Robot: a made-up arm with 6 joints.
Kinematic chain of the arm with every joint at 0, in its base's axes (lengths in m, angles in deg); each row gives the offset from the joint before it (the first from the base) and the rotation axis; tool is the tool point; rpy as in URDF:
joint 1: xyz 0 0.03 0.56 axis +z
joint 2: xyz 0 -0.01 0.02 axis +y
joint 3: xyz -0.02 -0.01 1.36 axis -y
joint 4: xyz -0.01 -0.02 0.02 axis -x
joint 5: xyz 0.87 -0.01 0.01 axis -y
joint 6: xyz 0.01 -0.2 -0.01 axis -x
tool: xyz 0.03 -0.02 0.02 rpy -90 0 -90
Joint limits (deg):
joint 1: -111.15..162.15
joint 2: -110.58..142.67
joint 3: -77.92..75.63
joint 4: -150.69..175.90
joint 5: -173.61..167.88
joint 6: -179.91..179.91
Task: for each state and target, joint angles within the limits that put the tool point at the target. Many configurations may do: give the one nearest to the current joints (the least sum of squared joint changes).
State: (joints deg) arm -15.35 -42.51 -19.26 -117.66 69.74 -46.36
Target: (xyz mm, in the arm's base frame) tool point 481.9 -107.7 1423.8
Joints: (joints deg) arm -18.50 -10.44 -29.42 -115.25 69.07 -47.00
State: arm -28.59 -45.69 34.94 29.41 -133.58 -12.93
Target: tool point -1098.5 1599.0 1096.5
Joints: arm -62.70 -94.51 28.08 28.24 -135.23 -13.39
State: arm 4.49 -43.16 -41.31 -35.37 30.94 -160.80
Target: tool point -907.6 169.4 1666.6
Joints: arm -21.85 -77.24 -10.51 -31.72 31.82 -161.98
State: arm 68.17 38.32 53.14 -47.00 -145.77 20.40
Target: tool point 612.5 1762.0 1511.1
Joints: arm 75.87 46.80 56.70 -47.35 -145.12 20.59
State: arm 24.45 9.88 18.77 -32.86 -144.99 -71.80
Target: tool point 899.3 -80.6 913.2
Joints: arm 6.47 33.37 -36.32 -44.17 -142.69 -69.79
